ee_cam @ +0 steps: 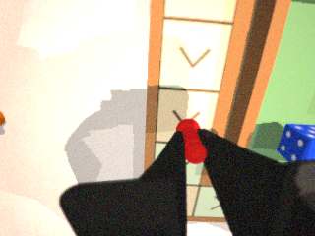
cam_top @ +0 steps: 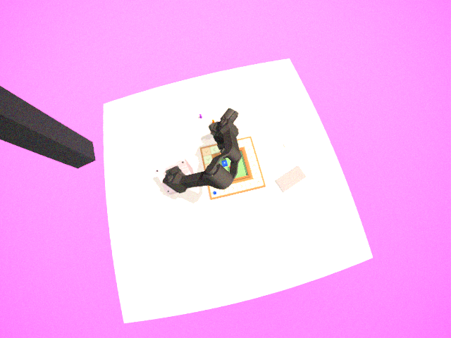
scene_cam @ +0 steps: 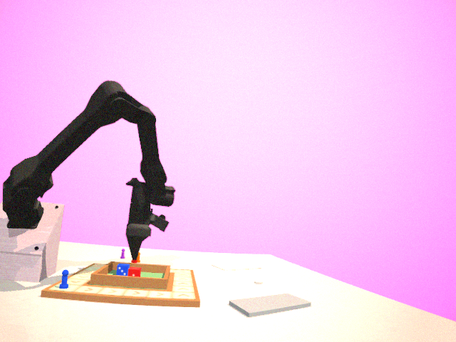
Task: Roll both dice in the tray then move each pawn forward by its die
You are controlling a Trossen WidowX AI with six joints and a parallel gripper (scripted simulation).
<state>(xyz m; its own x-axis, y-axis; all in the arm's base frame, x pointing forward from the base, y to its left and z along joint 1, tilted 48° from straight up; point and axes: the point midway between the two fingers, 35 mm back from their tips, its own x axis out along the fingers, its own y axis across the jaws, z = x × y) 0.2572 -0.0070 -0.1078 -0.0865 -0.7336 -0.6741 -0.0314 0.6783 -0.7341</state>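
The red pawn lies 10 mm above my gripper tip. Round my gripper tip: purple pawn (40 mm behind, 230 mm to the left, 20 mm below); orange pawn (10 mm ahead, 170 mm to the left, 20 mm below); green floor (120 mm to the right, 30 mm below).
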